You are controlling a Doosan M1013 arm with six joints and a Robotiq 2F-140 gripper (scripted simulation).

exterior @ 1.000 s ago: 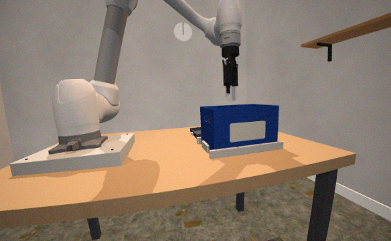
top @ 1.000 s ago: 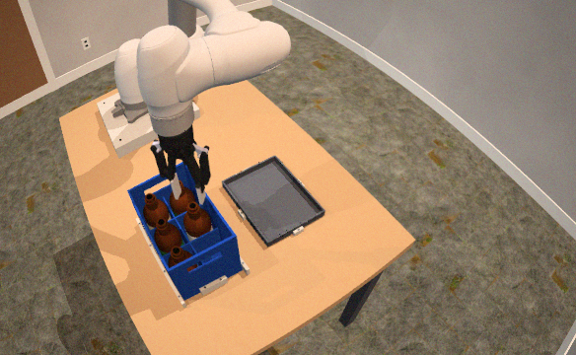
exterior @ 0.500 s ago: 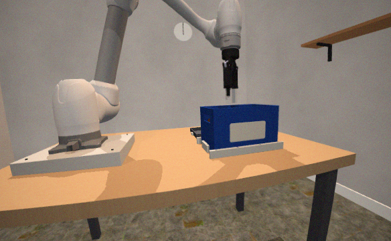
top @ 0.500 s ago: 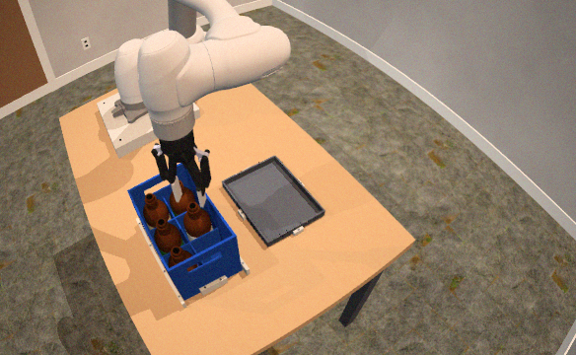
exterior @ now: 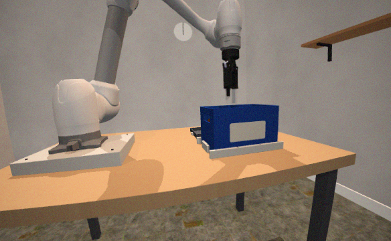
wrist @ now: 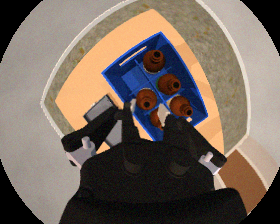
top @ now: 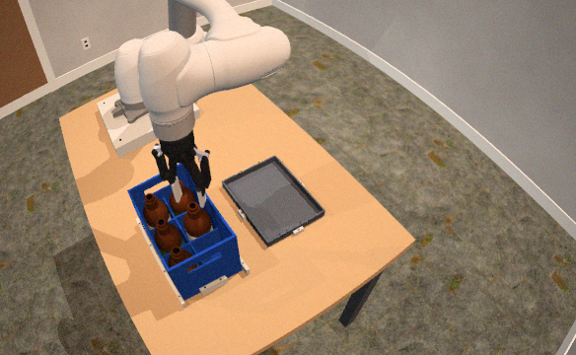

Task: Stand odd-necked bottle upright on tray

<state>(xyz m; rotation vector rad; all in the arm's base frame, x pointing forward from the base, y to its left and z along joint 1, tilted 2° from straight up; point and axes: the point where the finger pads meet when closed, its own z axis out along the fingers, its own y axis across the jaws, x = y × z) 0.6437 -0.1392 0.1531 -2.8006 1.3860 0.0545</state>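
My hand is 5 cm to the left of the blue crate and 13 cm above it. From my hand the other things lie so: bottle: 1 cm behind, 9 cm to the right, 13 cm below; then dark tray: 2 cm ahead, 24 cm to the left, 20 cm below.
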